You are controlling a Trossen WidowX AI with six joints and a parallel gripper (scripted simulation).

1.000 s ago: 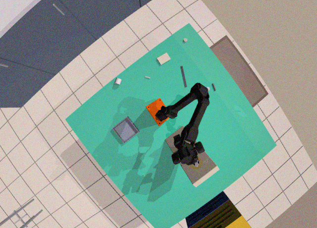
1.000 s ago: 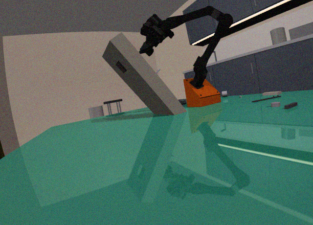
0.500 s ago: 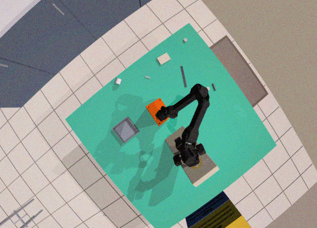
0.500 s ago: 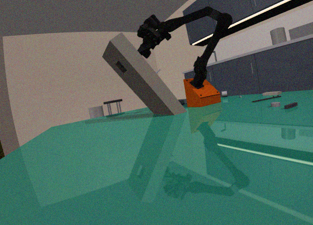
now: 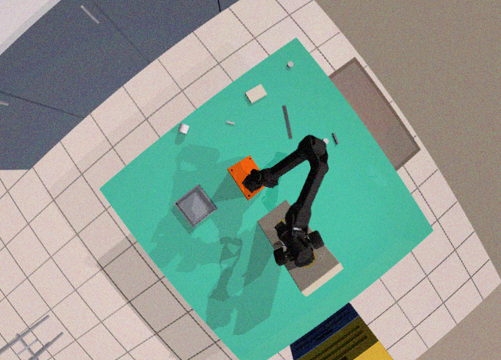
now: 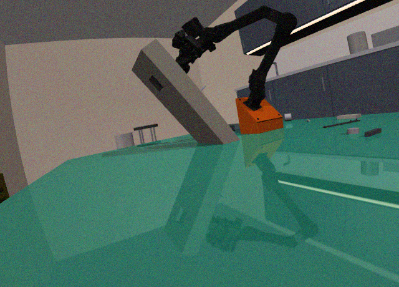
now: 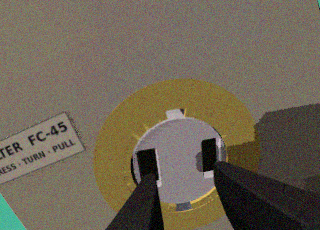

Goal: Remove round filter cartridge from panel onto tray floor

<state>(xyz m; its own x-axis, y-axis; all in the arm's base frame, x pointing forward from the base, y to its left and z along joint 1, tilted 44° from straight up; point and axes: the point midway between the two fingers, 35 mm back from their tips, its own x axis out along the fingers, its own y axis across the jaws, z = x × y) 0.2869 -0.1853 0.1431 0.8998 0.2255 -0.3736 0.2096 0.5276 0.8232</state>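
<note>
Right now the round grey filter cartridge is 20 mm ahead of my gripper tip and 20 mm below it. Also, from my gripper tip: beige block (640 mm behind, 370 mm to the left, 270 mm below); then grey service panel (20 mm behind, 90 mm below); then grey square tray (450 mm behind, 230 mm to the right, 270 mm below).
</note>
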